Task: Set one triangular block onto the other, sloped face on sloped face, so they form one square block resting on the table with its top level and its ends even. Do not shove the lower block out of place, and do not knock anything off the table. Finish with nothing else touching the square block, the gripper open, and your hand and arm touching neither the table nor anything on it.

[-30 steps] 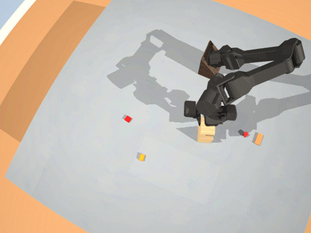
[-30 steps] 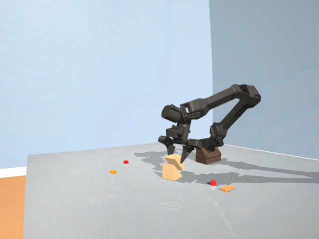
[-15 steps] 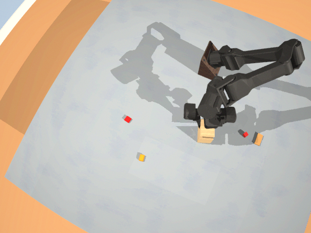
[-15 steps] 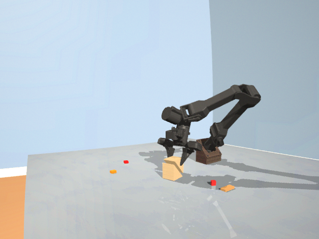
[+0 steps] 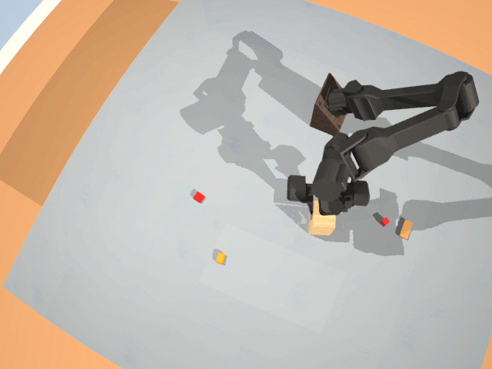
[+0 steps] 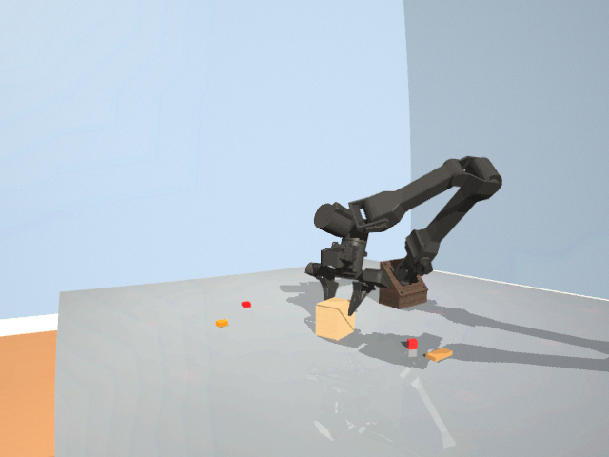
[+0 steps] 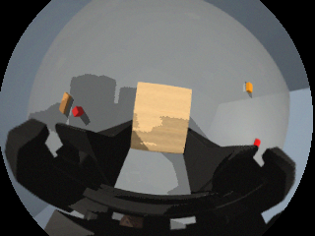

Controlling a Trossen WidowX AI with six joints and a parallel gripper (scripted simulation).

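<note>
Now: gripper tip 10 mm past the tan triangular block and 10 mm below it. From my gripper tip the other things lie so: orange piece (180 mm ahead, 200 mm to the right, 40 mm below).
</note>
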